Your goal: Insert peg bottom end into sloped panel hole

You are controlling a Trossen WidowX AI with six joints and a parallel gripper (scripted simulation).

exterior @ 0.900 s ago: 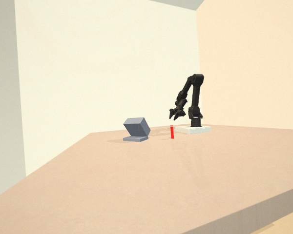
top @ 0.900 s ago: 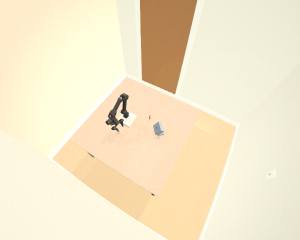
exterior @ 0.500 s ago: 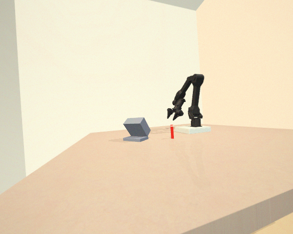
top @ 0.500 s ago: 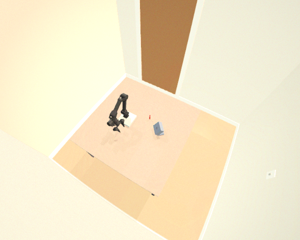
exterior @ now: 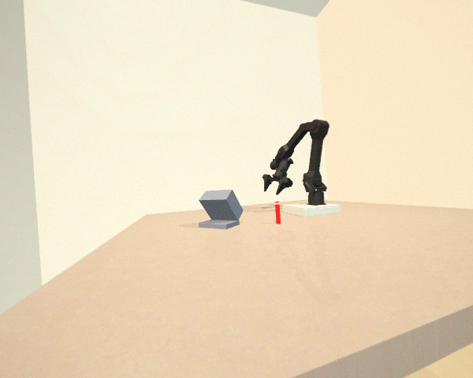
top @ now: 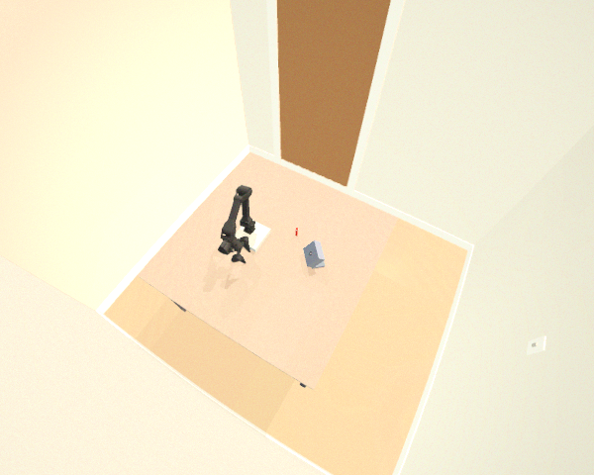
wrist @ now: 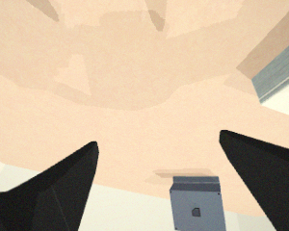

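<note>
The red peg lies 360 mm to the left of my gripper tip, 130 mm ahead of it and 40 mm below it. Also, from my gripper tip: sloped panel: 320 mm ahead, 260 mm to the left, 20 mm below; flat foot: 340 mm ahead, 270 mm to the left, 90 mm below.
</note>
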